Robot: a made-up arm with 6 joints.
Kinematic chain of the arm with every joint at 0, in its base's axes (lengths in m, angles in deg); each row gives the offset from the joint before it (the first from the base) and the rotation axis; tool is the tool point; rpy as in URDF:
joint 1: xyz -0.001 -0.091 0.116 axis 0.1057 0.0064 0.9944
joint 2: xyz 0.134 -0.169 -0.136 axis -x
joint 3: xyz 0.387 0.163 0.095 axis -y
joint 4: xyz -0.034 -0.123 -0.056 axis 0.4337 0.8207 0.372
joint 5: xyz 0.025 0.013 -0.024 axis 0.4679 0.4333 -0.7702
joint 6: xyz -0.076 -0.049 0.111 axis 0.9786 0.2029 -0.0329
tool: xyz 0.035 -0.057 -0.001 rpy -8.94 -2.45 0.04
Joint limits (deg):
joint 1: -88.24..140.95
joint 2: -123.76..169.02
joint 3: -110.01..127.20
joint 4: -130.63..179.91
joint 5: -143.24..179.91
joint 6: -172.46..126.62
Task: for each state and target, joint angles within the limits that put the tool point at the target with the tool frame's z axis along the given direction. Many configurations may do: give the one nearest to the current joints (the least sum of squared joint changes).
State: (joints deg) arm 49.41 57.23 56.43 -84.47 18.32 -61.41
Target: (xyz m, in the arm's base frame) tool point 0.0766 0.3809 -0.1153 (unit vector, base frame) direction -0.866 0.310 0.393
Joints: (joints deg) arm 90.76 33.55 33.93 -118.42 49.75 -99.07
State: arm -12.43 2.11 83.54 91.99 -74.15 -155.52
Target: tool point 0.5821 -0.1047 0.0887 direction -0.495 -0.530 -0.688
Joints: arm 10.37 41.54 50.65 119.05 -59.25 -156.87
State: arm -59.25 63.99 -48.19 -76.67 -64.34 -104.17
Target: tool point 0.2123 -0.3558 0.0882 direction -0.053 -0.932 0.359
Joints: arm -43.99 38.86 -69.68 -93.75 -112.21 -138.13
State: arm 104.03 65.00 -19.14 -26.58 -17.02 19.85
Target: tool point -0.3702 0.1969 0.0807 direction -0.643 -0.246 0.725
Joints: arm 140.95 87.50 -68.63 -32.93 25.06 48.66
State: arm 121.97 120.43 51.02 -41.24 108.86 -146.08
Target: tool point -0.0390 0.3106 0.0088 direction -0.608 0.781 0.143
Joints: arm 103.07 122.55 5.36 -33.67 148.18 -109.12
